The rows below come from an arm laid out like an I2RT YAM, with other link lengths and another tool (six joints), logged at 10 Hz.
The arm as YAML. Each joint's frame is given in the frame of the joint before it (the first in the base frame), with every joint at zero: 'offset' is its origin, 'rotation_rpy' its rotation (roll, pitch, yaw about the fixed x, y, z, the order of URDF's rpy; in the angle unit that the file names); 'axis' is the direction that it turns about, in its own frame. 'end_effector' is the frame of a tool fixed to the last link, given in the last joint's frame.
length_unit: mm
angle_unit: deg
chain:
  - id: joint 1
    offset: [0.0, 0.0, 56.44]
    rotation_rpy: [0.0, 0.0, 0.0]
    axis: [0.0, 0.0, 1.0]
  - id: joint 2
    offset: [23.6, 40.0, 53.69]
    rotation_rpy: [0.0, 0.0, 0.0]
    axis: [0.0, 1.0, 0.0]
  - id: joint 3
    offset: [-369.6, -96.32, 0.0]
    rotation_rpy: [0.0, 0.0, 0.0]
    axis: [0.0, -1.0, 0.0]
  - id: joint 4
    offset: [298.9, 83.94, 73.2]
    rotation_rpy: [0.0, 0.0, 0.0]
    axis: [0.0, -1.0, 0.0]
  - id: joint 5
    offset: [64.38, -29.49, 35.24]
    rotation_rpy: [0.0, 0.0, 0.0]
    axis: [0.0, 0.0, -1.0]
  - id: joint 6
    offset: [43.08, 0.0, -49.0]
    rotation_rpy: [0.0, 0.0, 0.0]
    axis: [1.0, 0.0, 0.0]
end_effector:
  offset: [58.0, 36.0, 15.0]
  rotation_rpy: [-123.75, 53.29, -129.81]
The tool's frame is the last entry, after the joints.
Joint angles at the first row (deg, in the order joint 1, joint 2, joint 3, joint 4, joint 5, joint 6):
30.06, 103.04, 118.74, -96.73, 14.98, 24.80
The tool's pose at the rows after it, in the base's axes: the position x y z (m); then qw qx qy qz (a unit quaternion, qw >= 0):
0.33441, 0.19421, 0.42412, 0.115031, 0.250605, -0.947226, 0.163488
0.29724, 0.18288, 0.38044, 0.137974, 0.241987, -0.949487, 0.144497
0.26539, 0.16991, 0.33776, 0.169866, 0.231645, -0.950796, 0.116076
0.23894, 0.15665, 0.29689, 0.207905, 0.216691, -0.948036, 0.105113
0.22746, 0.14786, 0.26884, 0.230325, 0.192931, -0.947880, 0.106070
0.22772, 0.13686, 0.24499, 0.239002, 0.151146, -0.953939, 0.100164
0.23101, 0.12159, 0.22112, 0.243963, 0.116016, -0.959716, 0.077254
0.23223, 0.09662, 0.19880, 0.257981, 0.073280, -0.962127, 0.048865
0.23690, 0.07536, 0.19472, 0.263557, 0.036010, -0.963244, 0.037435
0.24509, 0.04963, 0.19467, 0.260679, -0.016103, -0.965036, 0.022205
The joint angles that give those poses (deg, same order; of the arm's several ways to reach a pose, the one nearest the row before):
30.54, 97.25, 105.21, -92.99, 14.44, 27.18
31.57, 90.08, 89.08, -86.45, 12.01, 30.13
31.55, 84.95, 76.25, -81.54, 8.16, 32.36
31.51, 81.89, 66.06, -78.41, 5.96, 34.52
31.40, 81.08, 60.16, -76.05, 5.63, 37.23
29.71, 81.10, 55.66, -72.49, 5.50, 40.51
25.89, 81.12, 51.05, -67.53, 3.88, 41.10
19.68, 81.12, 46.57, -63.68, 1.78, 40.25
14.55, 81.12, 45.74, -63.24, 1.63, 39.57
8.36, 81.10, 45.71, -62.70, 1.61, 39.59

